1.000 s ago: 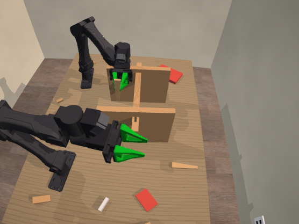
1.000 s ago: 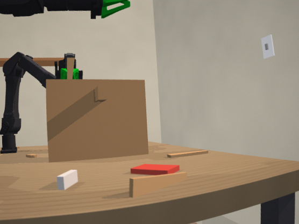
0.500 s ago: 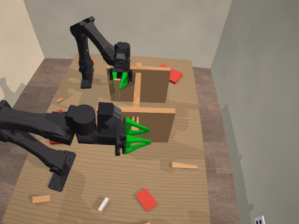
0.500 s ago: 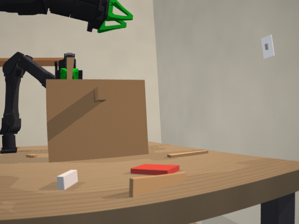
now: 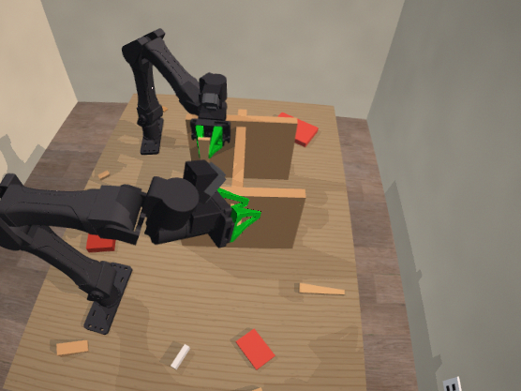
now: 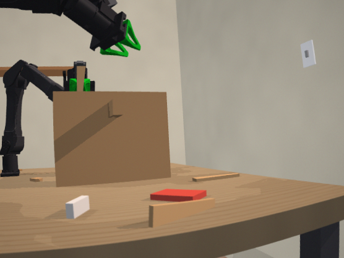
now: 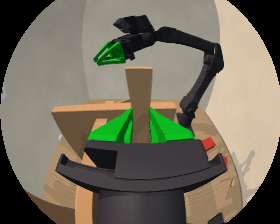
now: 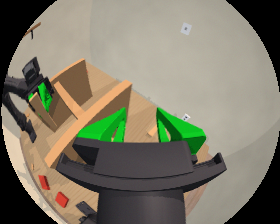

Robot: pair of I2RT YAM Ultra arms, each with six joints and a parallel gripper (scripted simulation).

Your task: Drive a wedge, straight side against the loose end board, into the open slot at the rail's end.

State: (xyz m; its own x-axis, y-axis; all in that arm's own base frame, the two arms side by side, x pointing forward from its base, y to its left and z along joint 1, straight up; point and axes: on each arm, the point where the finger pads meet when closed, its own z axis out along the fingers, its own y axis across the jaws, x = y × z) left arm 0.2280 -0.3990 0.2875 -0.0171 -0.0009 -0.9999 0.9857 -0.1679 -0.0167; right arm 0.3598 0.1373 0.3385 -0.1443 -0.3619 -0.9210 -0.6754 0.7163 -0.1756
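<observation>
Now: left hand 9 cm above the light wooden rail, 8 cm short of it and 5 cm to the right of it. From my left hand the other things lie so: white block (41 cm to the right, 28 cm below, 5 cm behind).
</observation>
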